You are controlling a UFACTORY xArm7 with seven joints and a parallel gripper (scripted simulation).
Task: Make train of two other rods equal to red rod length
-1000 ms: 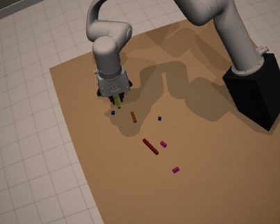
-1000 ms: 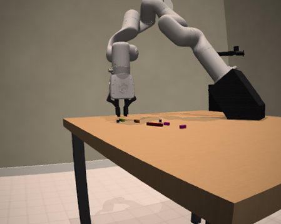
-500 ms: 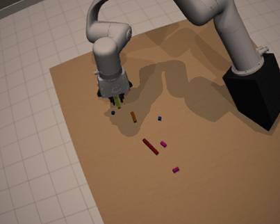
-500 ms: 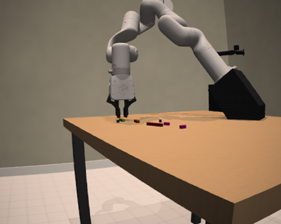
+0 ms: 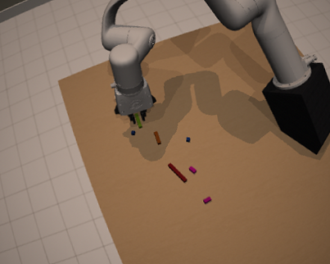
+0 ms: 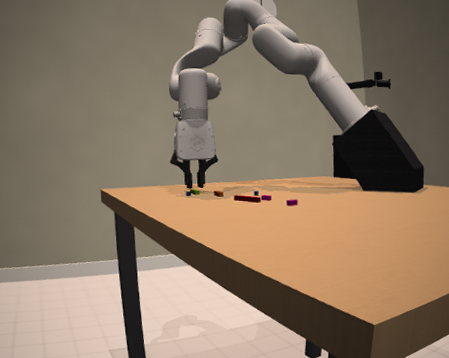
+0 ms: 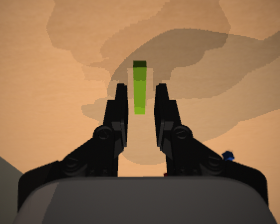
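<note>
Now: the lime rod 30 mm below my hand. From my hand the other things lie so: orange rod 40 mm behind, 80 mm to the left, 30 mm below; red rod 50 mm behind, 210 mm to the left, 30 mm below.
</note>
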